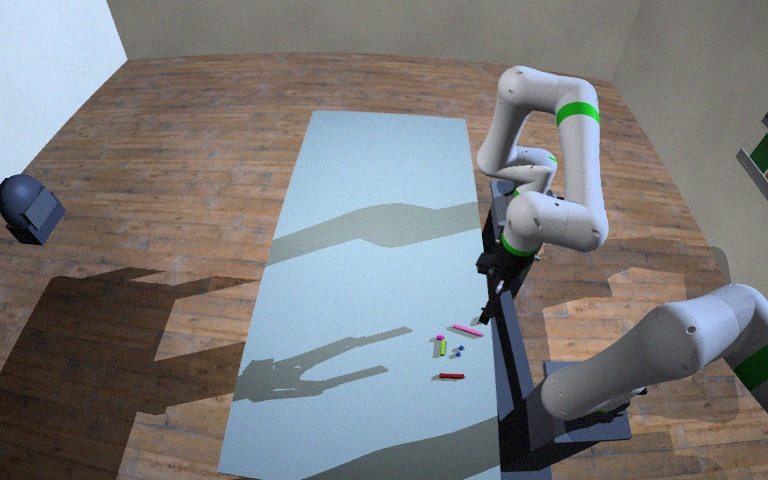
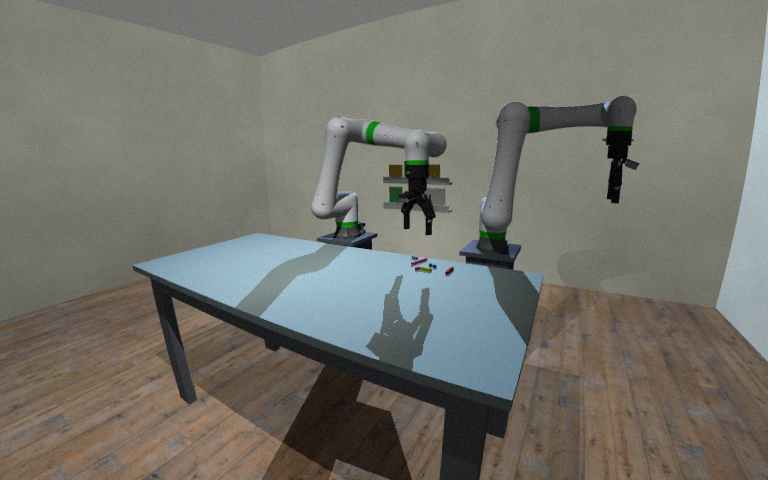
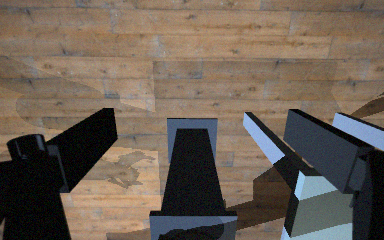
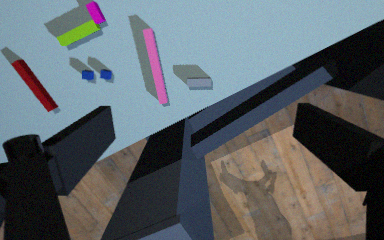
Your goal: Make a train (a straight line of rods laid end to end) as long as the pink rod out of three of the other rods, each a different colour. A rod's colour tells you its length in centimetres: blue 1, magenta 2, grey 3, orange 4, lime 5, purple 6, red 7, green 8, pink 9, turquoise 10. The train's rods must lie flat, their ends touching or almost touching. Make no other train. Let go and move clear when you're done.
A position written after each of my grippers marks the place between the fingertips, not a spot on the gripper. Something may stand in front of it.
Observation:
In view: my left gripper (image 2: 612, 201), my right gripper (image 2: 417, 231), a pink rod (image 4: 149, 37) and a dark beam (image 4: 317, 71).
My left gripper is seen too in image 3 (image 3: 200, 124). My right gripper also shows in image 1 (image 1: 492, 302) and in image 4 (image 4: 204, 121). Image 3 does not show the pink rod: it is out of frame.

